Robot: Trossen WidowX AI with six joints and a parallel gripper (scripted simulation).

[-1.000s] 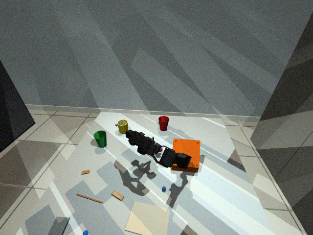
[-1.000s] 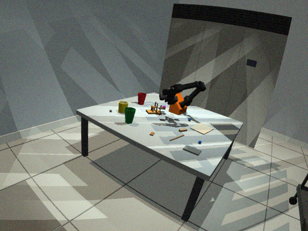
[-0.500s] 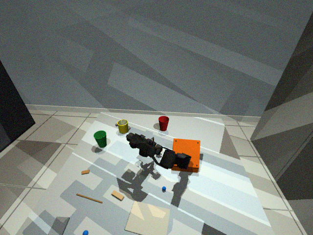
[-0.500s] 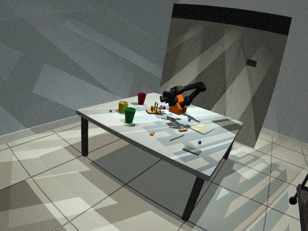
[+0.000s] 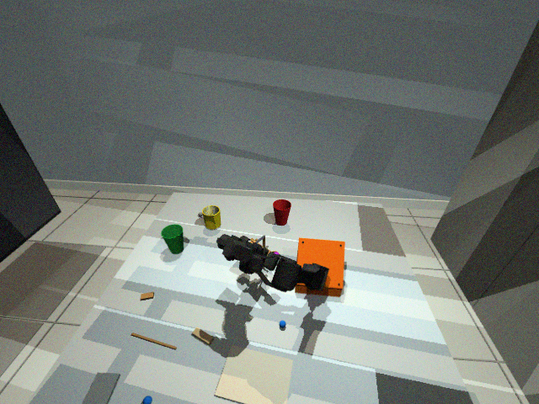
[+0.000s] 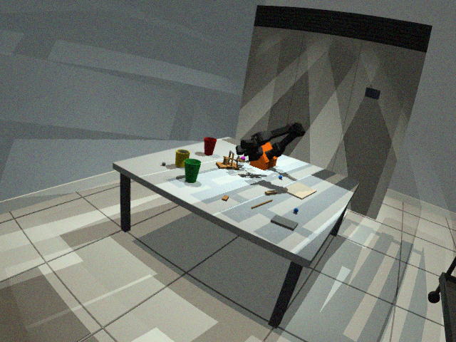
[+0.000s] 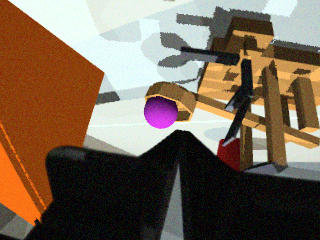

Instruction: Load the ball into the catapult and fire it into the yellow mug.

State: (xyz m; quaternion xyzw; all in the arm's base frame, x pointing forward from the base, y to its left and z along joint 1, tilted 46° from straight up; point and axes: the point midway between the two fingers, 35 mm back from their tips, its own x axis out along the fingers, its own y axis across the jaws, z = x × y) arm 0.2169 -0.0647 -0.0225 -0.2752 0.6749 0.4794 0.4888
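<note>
My gripper tip is 4 cm past the purple ball, 3 cm to the left of it and 4 cm above it. Also, from my gripper tip: yellow mug (31 cm ahead, 27 cm to the right, 7 cm below); wooden catapult (2 cm ahead, 5 cm to the right, 5 cm below); red cup (5 cm behind, 33 cm to the right, 7 cm below).
</note>
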